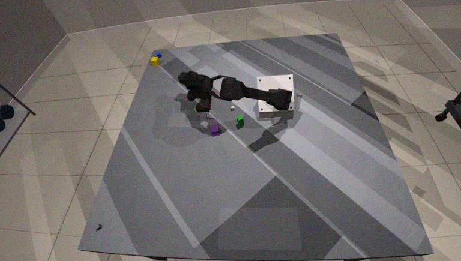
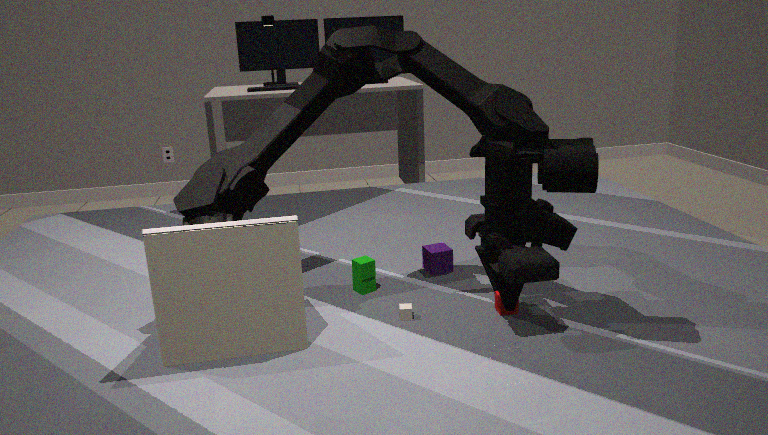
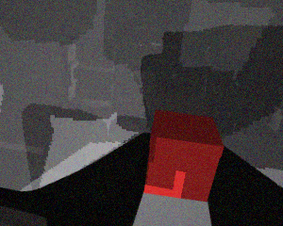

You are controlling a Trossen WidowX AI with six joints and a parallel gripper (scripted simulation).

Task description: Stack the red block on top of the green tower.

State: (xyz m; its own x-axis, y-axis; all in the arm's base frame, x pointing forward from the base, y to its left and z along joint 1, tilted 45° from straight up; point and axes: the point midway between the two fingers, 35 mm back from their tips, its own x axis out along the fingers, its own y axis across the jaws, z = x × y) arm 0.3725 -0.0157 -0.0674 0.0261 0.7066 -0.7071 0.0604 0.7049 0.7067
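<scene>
The small white block lies 130 mm behind my gripper tip and 20 mm to the left of it. Also, from my gripper tip: yellow block: 390 mm ahead, 450 mm to the right, 10 mm above; red block: 10 mm above; purple block: 40 mm behind, 160 mm to the left, 10 mm above.
</scene>
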